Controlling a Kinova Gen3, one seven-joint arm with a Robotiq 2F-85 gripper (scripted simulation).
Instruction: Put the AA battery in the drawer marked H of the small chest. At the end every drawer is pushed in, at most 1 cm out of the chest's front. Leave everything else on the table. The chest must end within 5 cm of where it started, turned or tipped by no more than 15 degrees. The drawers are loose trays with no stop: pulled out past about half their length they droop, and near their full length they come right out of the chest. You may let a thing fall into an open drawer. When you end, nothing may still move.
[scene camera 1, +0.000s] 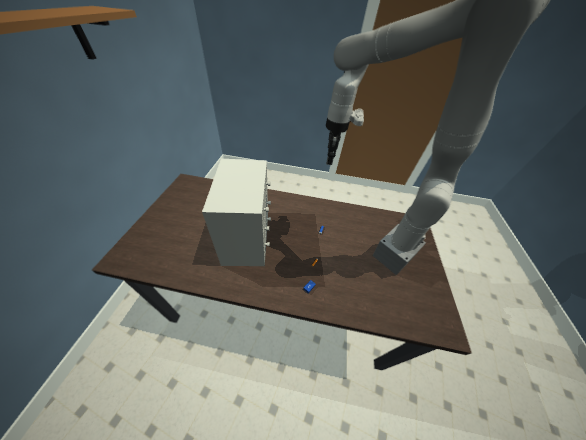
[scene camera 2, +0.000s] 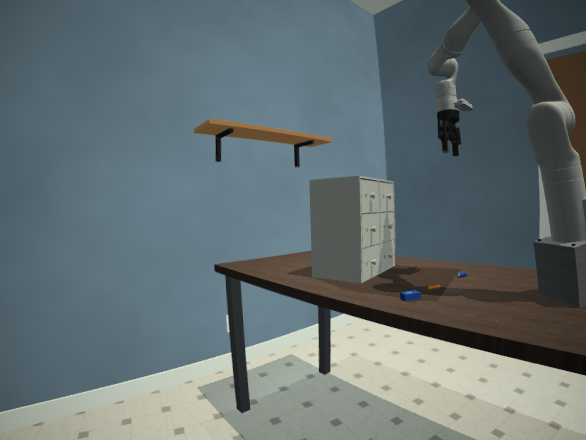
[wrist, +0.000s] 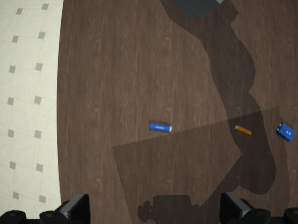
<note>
I see my gripper (scene camera 2: 451, 154) and a white chest (scene camera 2: 335, 203).
</note>
